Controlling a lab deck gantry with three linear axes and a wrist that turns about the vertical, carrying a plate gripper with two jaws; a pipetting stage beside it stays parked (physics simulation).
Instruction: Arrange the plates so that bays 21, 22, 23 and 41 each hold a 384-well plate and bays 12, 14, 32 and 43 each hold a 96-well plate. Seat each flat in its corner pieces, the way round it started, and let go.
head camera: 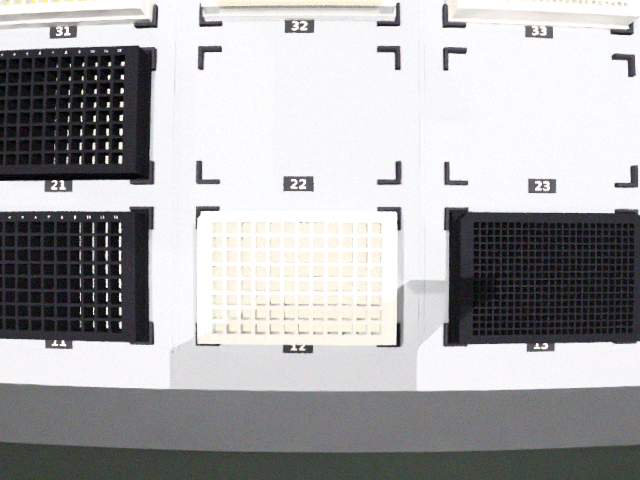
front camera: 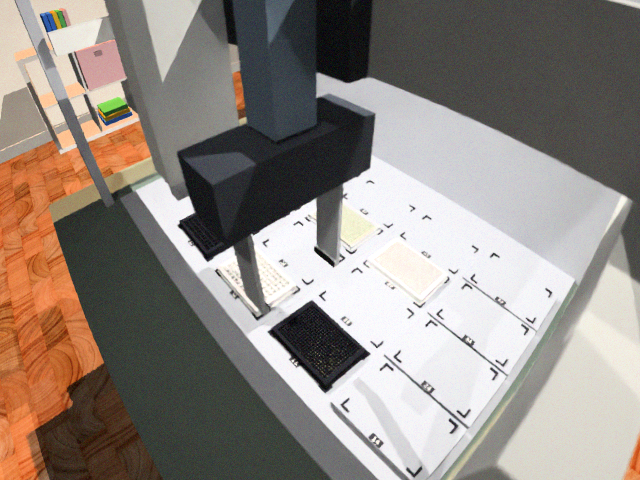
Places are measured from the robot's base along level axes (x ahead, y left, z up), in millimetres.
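Pixels of known places: gripper, fingertip midpoint: [front camera: 293, 279]; robot's base, origin of the base link: [front camera: 179, 225].
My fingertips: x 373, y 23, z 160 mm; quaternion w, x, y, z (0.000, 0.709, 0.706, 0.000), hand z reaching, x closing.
For each thing: its top centre in the pictures, then the offset to it from my fingertips. "*": a spot on its surface instead.
- white 96-well plate, middle of its top: [head camera: 296, 278] [front camera: 255, 275] dz -145, dx -145, dy +20 mm
- bay 11, surface spot: [head camera: 62, 276] [front camera: 212, 230] * dz -145, dx -295, dy +21 mm
- bay 21, surface spot: [head camera: 62, 111] * dz -146, dx -297, dy +127 mm
- black 384-well plate, middle of its top: [head camera: 555, 278] [front camera: 318, 339] dz -145, dx +19, dy +20 mm
- yellow plate, middle of its top: [front camera: 343, 219] dz -145, dx -145, dy +234 mm
- cream plate, middle of its top: [front camera: 408, 266] dz -145, dx +19, dy +234 mm
- white-rimmed plate, surface spot: [head camera: 62, 15] * dz -150, dx -302, dy +193 mm
My gripper [front camera: 294, 284] is open and empty, jaws wide apart, raised near bay 12; it does not show in the head view. A white 96-well plate [front camera: 275, 281] [head camera: 297, 279] lies in bay 12. Black 96-well plates lie in bay 11 [front camera: 199, 235] [head camera: 62, 276] and in bay 21 [head camera: 62, 111]. A black 384-well plate [front camera: 320, 343] [head camera: 553, 279] lies in bay 13. A yellow plate [front camera: 356, 227] [head camera: 299, 11] lies in bay 32. A cream plate [front camera: 408, 268] [head camera: 537, 14] lies in bay 33. Bays 22, 23, 14 and 43 hold no plate. Bay 41 is hidden.
A white-rimmed plate [head camera: 62, 15] shows partly in bay 31. The parked pipetting stage [front camera: 186, 93] stands behind the gripper. A grey wall [front camera: 465, 149] edges the deck's far side. Low dividers run between the bays at the right in the front view.
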